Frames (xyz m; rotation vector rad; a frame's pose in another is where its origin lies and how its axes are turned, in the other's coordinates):
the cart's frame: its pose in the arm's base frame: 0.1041 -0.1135 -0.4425 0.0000 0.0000 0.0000
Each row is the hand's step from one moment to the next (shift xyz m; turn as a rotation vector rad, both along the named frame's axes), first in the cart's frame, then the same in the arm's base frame.
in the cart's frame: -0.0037 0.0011 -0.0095 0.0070 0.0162 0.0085
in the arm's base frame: -0.0037 0.0011 -0.0095 0.0070 0.0162 0.0085
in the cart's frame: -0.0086 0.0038 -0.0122 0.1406 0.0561 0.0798
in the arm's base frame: -0.0086 0.0038 -0.0122 0.1406 0.0561 0.0798
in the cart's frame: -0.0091 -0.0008 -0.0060 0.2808 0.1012 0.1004
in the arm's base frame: -0.0091 -0.0008 -0.0060 0.2808 0.1012 0.1004
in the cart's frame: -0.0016 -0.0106 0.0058 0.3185 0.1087 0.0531
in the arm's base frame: -0.0016 -0.0106 0.0058 0.3185 0.1087 0.0531
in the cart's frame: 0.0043 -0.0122 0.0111 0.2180 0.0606 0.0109
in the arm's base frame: 0.0043 -0.0122 0.0111 0.2180 0.0606 0.0109
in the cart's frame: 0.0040 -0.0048 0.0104 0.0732 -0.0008 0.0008
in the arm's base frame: 0.0040 -0.0048 0.0104 0.0732 -0.0008 0.0008
